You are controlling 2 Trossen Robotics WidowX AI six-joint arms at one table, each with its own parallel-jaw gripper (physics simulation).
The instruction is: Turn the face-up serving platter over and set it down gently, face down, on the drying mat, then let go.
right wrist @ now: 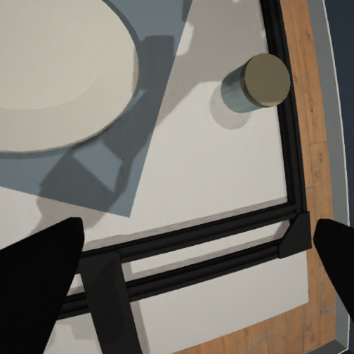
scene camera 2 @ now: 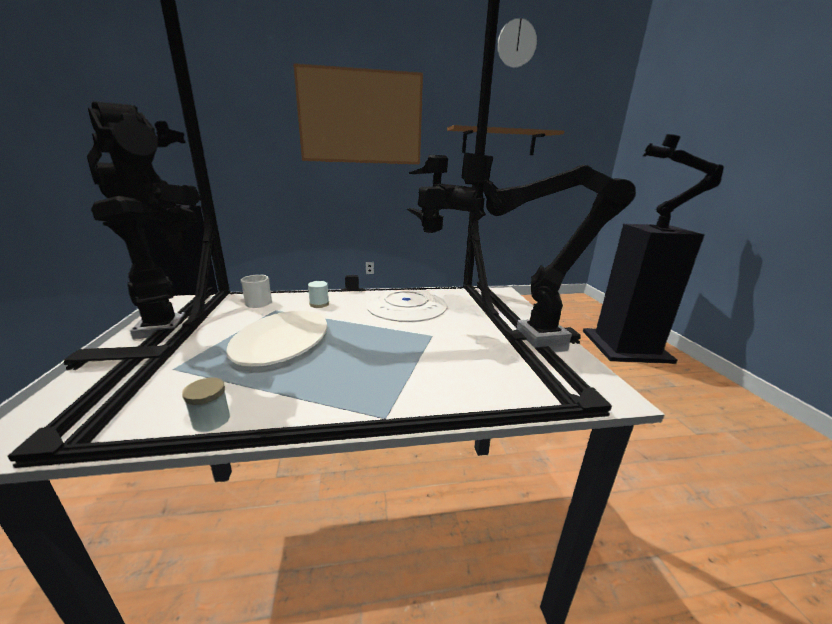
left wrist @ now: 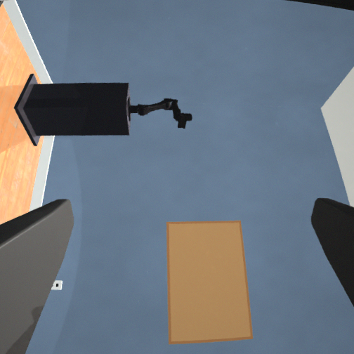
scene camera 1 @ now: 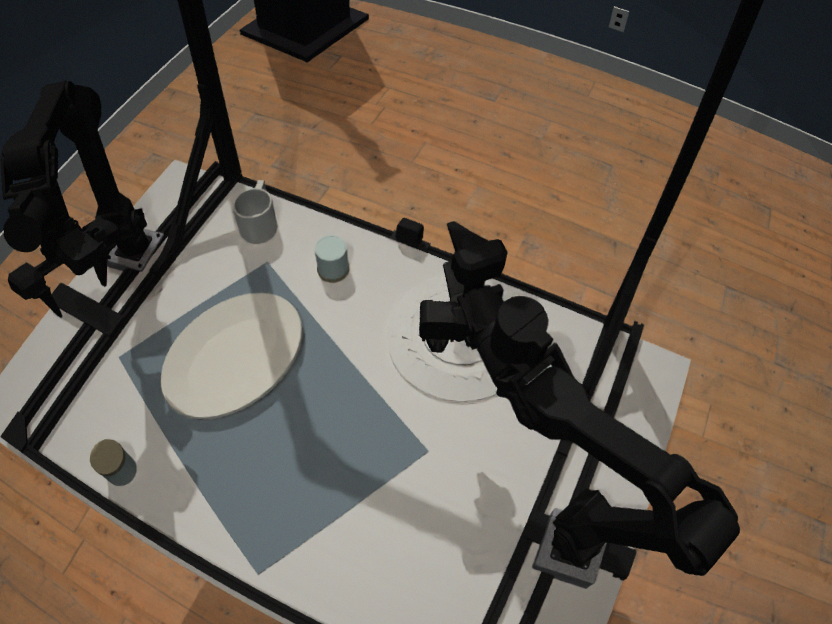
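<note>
The cream oval serving platter lies face up on the blue-grey drying mat, toward the left end of the mat in scene camera 1. My left gripper is open and empty, raised high over the back right of the table. My right gripper is open and empty, in the air by the left frame rails in scene camera 1, apart from the platter. Its fingertips are hard to make out in scene camera 2.
A grey mug and a pale teal cup stand at the back. A lidded jar stands front left. A white round disc lies at the back right. Black rails border the table.
</note>
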